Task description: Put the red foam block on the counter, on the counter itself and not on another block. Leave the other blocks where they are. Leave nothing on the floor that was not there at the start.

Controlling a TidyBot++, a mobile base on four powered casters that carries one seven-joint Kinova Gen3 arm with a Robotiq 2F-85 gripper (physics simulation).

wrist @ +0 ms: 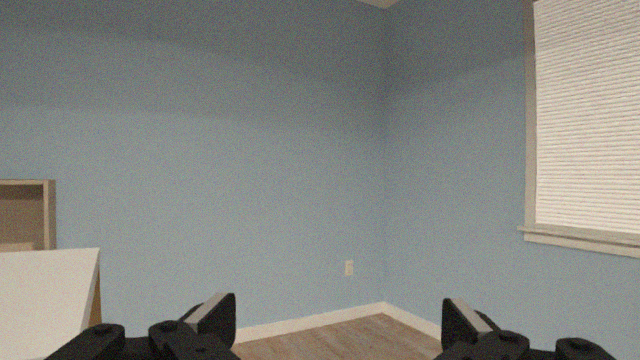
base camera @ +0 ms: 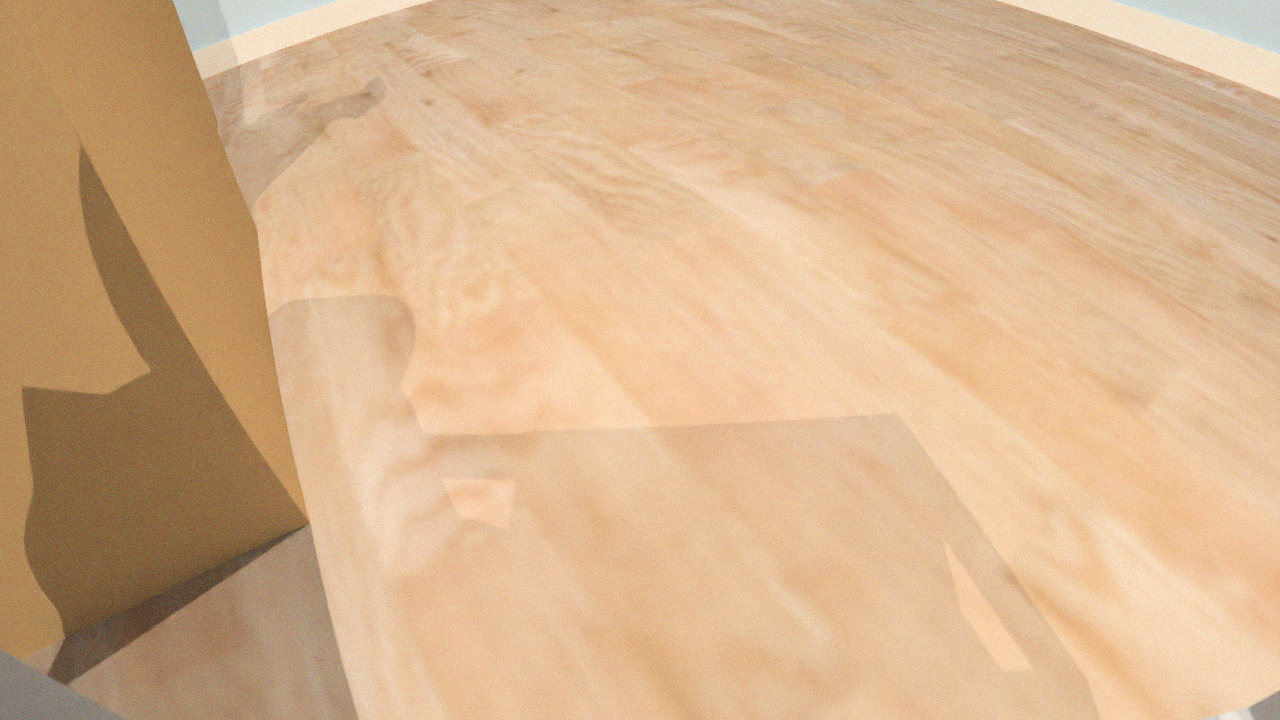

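Observation:
The counter shows its white top [wrist: 45,295] at the lower left of the wrist view, ending in a corner there. Its brown side [base camera: 107,268] stands at the left of the base camera view, with a shadow on it. My gripper [wrist: 337,319] is open, with nothing between its fingers, to the right of the counter's end in the wrist view. The red foam block does not show in either view, and neither do other blocks.
A wooden shelf unit [wrist: 49,215] stands behind the counter at the left. Blue walls [wrist: 225,175] meet in a corner, with a blind-covered window [wrist: 587,120] at the right. Wood floor [base camera: 760,295] stretches right of the counter, with shadows across it.

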